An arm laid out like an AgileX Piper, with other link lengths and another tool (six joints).
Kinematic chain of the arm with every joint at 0, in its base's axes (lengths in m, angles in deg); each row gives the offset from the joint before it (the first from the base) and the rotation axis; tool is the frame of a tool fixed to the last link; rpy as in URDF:
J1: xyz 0 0 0.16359 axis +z
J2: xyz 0 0 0 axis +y
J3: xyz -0.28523 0 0.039 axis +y
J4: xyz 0.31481 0 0.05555 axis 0.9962 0 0.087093
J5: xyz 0 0 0 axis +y
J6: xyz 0.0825 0 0.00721 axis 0.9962 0 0.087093
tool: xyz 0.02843 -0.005 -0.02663 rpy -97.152 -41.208 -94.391
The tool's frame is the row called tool.
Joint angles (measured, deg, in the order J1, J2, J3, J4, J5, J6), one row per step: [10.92 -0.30 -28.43 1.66 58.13 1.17]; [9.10 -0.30 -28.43 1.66 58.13 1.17]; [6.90 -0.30 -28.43 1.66 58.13 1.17]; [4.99 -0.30 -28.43 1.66 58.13 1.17]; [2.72 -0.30 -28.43 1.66 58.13 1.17]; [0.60 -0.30 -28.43 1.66 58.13 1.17]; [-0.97 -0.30 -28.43 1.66 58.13 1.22]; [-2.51 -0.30 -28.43 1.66 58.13 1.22]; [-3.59 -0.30 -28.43 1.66 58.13 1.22]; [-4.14 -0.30 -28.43 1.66 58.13 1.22]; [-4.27 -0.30 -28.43 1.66 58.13 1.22]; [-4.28 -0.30 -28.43 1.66 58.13 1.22]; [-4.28 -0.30 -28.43 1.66 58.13 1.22]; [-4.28 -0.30 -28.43 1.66 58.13 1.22]
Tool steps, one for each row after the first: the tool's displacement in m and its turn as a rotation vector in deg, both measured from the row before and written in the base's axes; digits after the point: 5 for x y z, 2 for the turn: [0.00024 -0.00160 0.00000 0.00 0.00 -1.82]; [0.00022 -0.00195 0.00000 0.00 0.00 -2.20]; [0.00013 -0.00170 0.00000 0.00 0.00 -1.91]; [0.00009 -0.00202 0.00000 0.00 0.00 -2.27]; [0.00001 -0.00189 0.00000 0.00 0.00 -2.12]; [-0.00004 -0.00137 0.00000 0.05 0.00 -1.59]; [-0.00008 -0.00137 0.00000 0.00 0.00 -1.54]; [-0.00007 -0.00096 0.00000 0.00 0.00 -1.08]; [-0.00005 -0.00049 0.00000 0.00 0.00 -0.55]; [-0.00001 -0.00012 0.00000 0.00 0.00 -0.13]; [0.00000 -0.00001 0.00000 0.00 0.00 -0.01]; [0.00000 0.00000 0.00000 0.00 0.00 0.00]; [0.00000 0.00000 0.00000 0.00 0.00 0.00]
